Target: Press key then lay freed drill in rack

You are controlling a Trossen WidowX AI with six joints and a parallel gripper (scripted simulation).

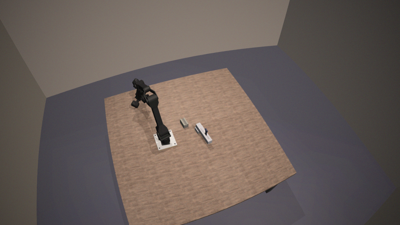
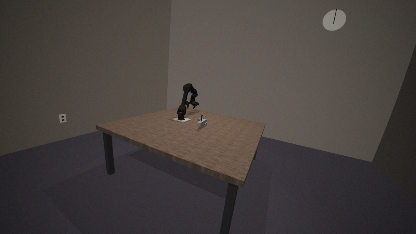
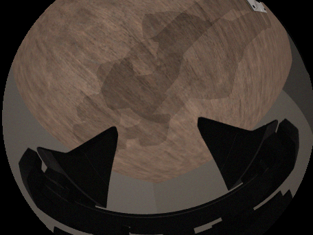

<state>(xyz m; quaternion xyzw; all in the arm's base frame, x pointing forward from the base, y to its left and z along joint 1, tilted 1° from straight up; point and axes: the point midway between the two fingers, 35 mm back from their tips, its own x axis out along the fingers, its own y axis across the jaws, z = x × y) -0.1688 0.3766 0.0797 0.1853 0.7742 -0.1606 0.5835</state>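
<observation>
Right now my gripper tip is 480 mm short of the dark key, 420 mm to the left of it and 40 mm below it. The rest, counted from my gripper tip: pale grey sleeve: 470 mm ahead, 390 mm to the right, 10 mm below; yellow drill: 460 mm ahead, 370 mm to the right; grey rack: 350 mm ahead, 250 mm to the right, 30 mm below.
</observation>
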